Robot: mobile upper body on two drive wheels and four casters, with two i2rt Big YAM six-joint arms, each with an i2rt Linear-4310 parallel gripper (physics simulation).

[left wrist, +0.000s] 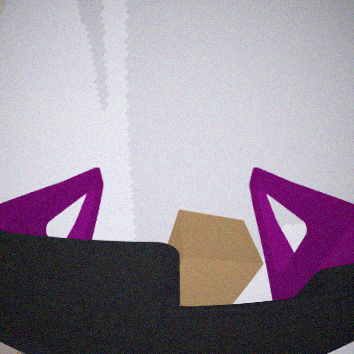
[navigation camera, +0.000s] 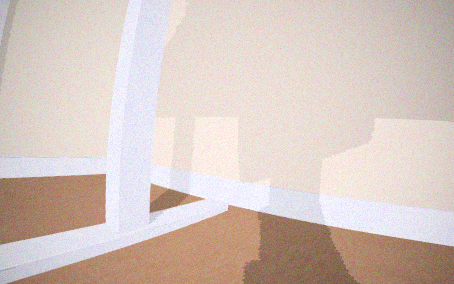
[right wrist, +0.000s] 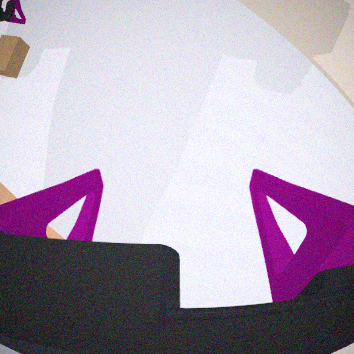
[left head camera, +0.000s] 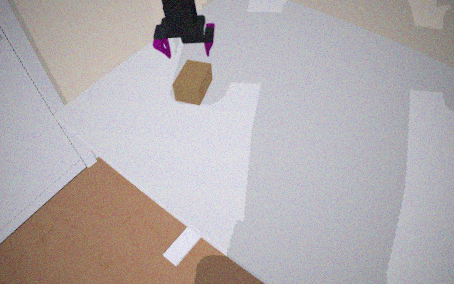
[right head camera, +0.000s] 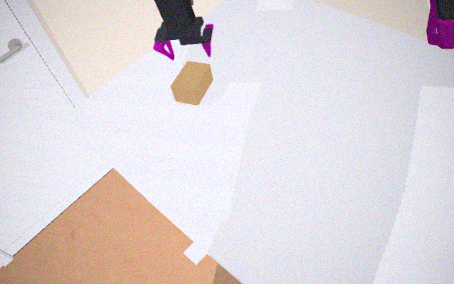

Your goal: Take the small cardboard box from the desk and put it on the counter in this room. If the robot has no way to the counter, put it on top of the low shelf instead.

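Frame: origin at the left arm's base, x ahead, y right, z down, level; centimetres.
Seen in the pictures: left gripper, between the fingertips: [left wrist: 175, 175] [right wrist: 9, 24] [left head camera: 189, 55] [right head camera: 191, 57]; right gripper, between the fingertips: [right wrist: 175, 176].
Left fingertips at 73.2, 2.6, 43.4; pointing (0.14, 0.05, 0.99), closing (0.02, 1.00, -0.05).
Note:
Pixels of each thing's middle, then the offset from my left fingertips to it, as dx, dy, dz. "spot": a spot on its surface instead. Level surfaces: height alone.
- small brown cardboard box, middle of its body: [left wrist: 199, 270] [left head camera: 193, 82] [right head camera: 192, 82] [right wrist: 8, 56] -9.6, +2.3, +0.1
- white desk, height of its surface: dz +2.6
- handle, a spot on its surface: [right head camera: 14, 49] spot: +16.6, -74.1, +4.5
- Brown floor, height of its surface: dz +97.6
- white desk leg, a spot on its surface: [navigation camera: 132, 125] spot: +2.7, +2.8, +73.9
A small brown cardboard box [left head camera: 192, 82] [right head camera: 192, 83] [left wrist: 215, 255] [right wrist: 12, 56] sits on the white desk [left head camera: 320, 150] [right head camera: 310, 160] [left wrist: 225, 100] [right wrist: 130, 110]. My left gripper [left head camera: 189, 56] [right head camera: 191, 57] [left wrist: 175, 175] is open and empty, above the desk just beyond the box in the head views. In the left wrist view the box shows low between and beyond the fingers, partly hidden by the gripper body. My right gripper [right wrist: 175, 176] is open and empty over another part of the desk, away from the box. The counter and the low shelf cannot be made out.
A white door [right head camera: 35, 125] with a handle [right head camera: 14, 49] stands at the picture's left. Brown floor [left head camera: 95, 215] [right head camera: 115, 225] lies below the desk edge. In the navigation view, a white desk leg [navigation camera: 132, 125] with a foot bar [navigation camera: 185, 215] stands near a beige wall [navigation camera: 290, 75].

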